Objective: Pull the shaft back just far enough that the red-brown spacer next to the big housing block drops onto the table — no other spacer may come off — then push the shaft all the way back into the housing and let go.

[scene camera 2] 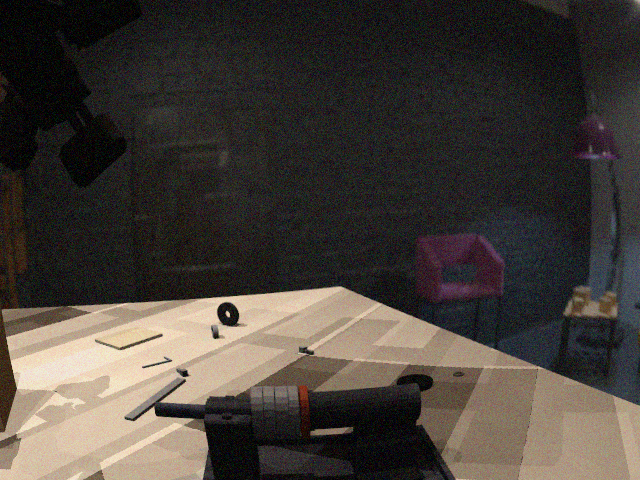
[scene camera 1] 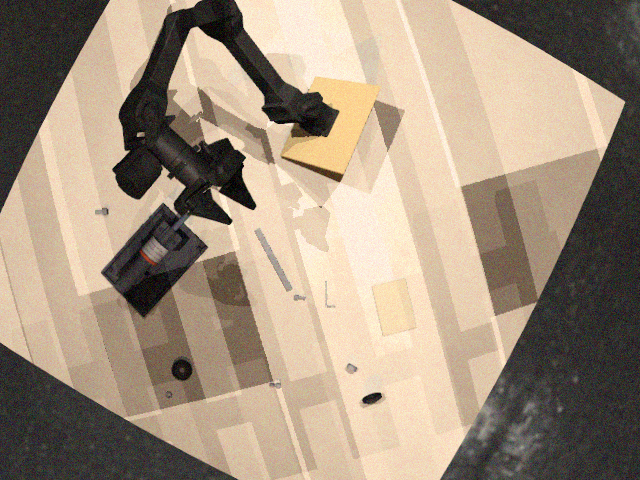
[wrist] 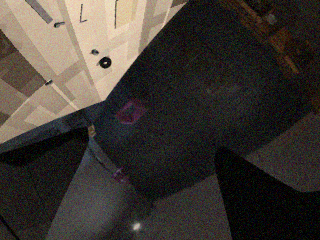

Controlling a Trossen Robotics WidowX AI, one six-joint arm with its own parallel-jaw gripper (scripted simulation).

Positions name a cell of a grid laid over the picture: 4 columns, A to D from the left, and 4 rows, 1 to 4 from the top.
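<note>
There's a thin yellow plate (scene camera 1: C3), and you also get the plate (scene camera 2: A3) in the other scene view. A housing block (scene camera 2: C4) is there too, and scene camera 1 has the housing block (scene camera 1: A3) as well. As for the gripper (scene camera 2: A2), it's open and holds nothing; scene camera 1 shows the gripper (scene camera 1: B2), and the wrist view shows the gripper (wrist: B3).
</note>
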